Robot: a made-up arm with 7 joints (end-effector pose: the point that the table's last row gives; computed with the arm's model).
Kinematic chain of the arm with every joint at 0, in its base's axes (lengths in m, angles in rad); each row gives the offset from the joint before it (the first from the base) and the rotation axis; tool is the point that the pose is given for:
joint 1: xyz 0 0 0.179 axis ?
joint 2: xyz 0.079 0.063 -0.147 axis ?
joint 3: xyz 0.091 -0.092 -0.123 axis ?
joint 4: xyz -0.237 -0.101 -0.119 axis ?
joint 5: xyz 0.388 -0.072 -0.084 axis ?
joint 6: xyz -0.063 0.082 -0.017 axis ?
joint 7: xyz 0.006 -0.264 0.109 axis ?
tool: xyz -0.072 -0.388 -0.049
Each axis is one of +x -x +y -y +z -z.
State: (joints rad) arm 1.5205 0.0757 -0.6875 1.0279 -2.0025 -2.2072 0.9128
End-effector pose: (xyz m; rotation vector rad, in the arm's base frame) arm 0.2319 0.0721 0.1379 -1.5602 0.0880 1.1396
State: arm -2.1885 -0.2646 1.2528 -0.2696 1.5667 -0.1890 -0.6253
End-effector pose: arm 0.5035 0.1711 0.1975 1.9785 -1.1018 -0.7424
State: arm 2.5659 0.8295 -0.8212 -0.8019 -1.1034 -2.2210 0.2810
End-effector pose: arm -0.9533 -0.4048 0.8007 -0.5312 -0.7233 -1.1985
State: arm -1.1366 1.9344 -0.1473 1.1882 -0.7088 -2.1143 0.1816
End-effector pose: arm -0.5573 0.0576 -0.2189 0.9854 0.4919 -1.2868
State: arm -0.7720 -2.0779 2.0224 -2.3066 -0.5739 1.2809 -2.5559
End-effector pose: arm 0.3844 0.0611 -0.4722 0.5456 -0.5833 2.5856
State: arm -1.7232 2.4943 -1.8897 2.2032 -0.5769 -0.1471 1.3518
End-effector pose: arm 0.3895 -0.2082 -0.4126 -0.7572 2.1093 0.4668
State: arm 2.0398 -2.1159 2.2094 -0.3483 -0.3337 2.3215 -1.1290
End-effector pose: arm -0.3503 -0.4792 0.3080 0.1666 -0.0308 0.9305
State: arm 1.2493 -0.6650 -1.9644 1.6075 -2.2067 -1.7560 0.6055
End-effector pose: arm 0.4783 -0.2795 -0.1960 0.4292 -1.1490 0.5658
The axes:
joint 1: +y
joint 2: -z
joint 3: -z
joint 4: -y
joint 5: -z
joint 6: -y
joint 7: -z

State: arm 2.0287 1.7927 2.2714 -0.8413 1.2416 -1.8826 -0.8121
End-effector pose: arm -0.7111 -0.3022 -0.0509 0.0909 -2.1600 -0.8183
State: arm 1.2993 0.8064 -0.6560 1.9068 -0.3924 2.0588 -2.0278
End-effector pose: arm -0.4348 -0.3461 0.5315 2.2872 1.7580 -0.9648
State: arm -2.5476 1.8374 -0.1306 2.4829 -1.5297 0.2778 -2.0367
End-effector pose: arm -0.0553 0.6262 0.3967 -0.9919 0.3325 -0.8076
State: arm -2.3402 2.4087 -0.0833 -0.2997 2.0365 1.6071 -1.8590
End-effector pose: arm 0.2500 -0.0547 0.2123 1.1885 0.0605 -0.3437
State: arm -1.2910 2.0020 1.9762 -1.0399 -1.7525 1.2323 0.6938
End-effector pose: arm 1.3313 0.1397 0.0721 -0.7535 0.9966 1.4316
